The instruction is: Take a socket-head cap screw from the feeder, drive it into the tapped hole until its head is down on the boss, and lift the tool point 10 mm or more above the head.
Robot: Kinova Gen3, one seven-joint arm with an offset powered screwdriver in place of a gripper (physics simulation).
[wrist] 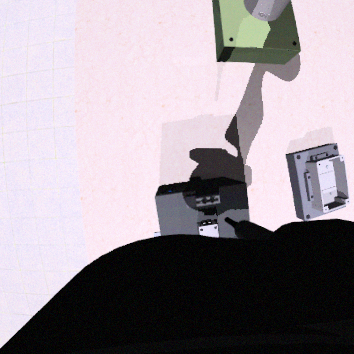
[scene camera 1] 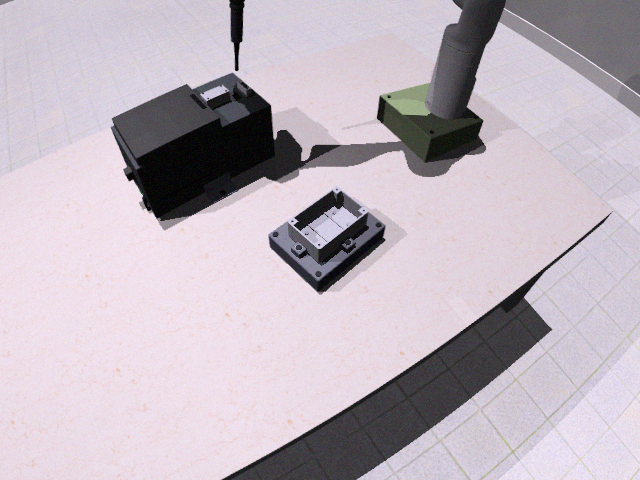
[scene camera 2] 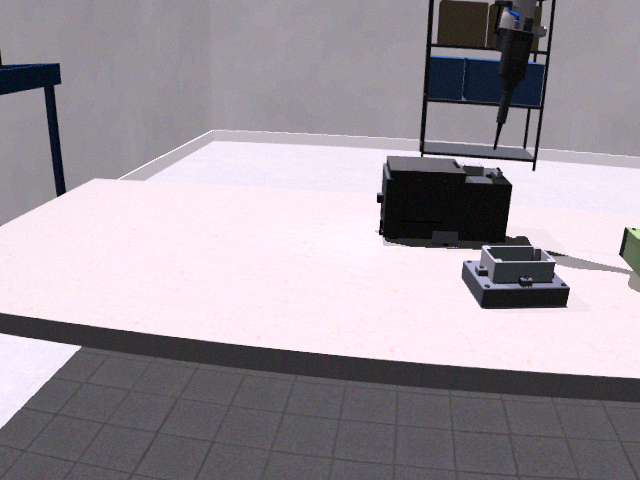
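My gripper, a black powered screwdriver with a thin bit (scene camera 1: 236,68) (scene camera 2: 495,147) (wrist: 228,219), points down, its tip in the air above the lower end of the black screw feeder (scene camera 1: 178,170) (scene camera 2: 444,206) (wrist: 175,210). No screw shows on the tip; it is small in all views. On the feeder's top are a pale plate (scene camera 1: 215,94) (wrist: 208,230) and a small dark block (scene camera 1: 242,89) (wrist: 207,201). An open grey box with corner bosses (scene camera 1: 305,243) (scene camera 2: 522,272) sits on a dark fixture plate (scene camera 1: 294,262) (scene camera 2: 524,298) (wrist: 296,185). Which hole is the tapped one I cannot tell.
The arm's grey base column (scene camera 1: 450,82) stands on a green block (scene camera 1: 404,100) (scene camera 2: 631,250) (wrist: 255,54) at the table's far right. Behind the table stand a shelf rack (scene camera 2: 424,116) with bins and a blue frame (scene camera 2: 54,139). The arm's shadow lies between feeder and green block.
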